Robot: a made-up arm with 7 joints. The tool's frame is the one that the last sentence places.
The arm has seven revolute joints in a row. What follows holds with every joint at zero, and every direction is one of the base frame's. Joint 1 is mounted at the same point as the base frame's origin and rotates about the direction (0.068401, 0.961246, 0.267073), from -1.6 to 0.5 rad. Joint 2 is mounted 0.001 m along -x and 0.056 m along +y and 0.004 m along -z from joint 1 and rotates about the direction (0.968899, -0.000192, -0.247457), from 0 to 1.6 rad. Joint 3 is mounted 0.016 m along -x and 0.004 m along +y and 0.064 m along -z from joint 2 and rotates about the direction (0.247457, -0.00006, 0.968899), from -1.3 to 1.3 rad. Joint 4 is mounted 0.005 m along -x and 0.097 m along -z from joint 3 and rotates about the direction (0.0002, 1, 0.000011), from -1.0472 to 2.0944 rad. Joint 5 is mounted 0.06 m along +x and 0.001 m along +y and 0.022 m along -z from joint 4 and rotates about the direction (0.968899, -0.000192, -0.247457), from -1.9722 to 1.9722 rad. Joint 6 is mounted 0.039 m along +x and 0.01 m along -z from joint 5 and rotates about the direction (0.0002, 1, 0.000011), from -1.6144 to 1.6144 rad. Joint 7 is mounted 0.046 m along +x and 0.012 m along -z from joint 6 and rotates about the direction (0.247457, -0.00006, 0.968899), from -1.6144 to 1.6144 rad. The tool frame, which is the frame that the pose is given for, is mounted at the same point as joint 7; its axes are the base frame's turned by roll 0, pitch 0.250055 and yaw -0.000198 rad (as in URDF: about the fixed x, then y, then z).
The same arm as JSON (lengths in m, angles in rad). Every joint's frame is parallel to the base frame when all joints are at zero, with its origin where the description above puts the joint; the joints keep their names.
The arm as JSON. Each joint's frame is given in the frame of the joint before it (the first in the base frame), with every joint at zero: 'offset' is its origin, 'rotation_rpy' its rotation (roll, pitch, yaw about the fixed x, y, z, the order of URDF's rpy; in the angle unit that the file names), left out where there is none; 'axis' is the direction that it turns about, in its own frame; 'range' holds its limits. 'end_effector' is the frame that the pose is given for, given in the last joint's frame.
{"length_unit": "m", "angle_unit": "rad", "chain": [
  {"id": "joint 1", "offset": [0.0, 0.0, 0.0], "axis": [0.068403, 0.961235, 0.26711], "range": [-1.6, 0.5]},
  {"id": "joint 2", "offset": [-0.001, 0.056, -0.004], "axis": [0.968889, -0.0002, -0.247497], "range": [0.0, 1.6]},
  {"id": "joint 3", "offset": [-0.016, 0.004, -0.064], "axis": [0.247497, -0.0001, 0.968889], "range": [-1.3, 1.3]},
  {"id": "joint 4", "offset": [-0.005, 0.0, -0.097], "axis": [0.0002, 1.0, 0.0], "range": [-1.0472, 2.0944]},
  {"id": "joint 5", "offset": [0.06, 0.001, -0.022], "axis": [0.968889, -0.0002, -0.247497], "range": [-1.9722, 1.9722]},
  {"id": "joint 6", "offset": [0.039, 0.0, -0.01], "axis": [0.0002, 1.0, 0.0], "range": [-1.6144, 1.6144]},
  {"id": "joint 7", "offset": [0.046, 0.0, -0.012], "axis": [0.247497, -0.0001, 0.968889], "range": [-1.6144, 1.6144]}
], "end_effector": {"offset": [0.0, 0.0, 0.0], "rotation_rpy": [0.0, 0.2501, -0.0002]}}

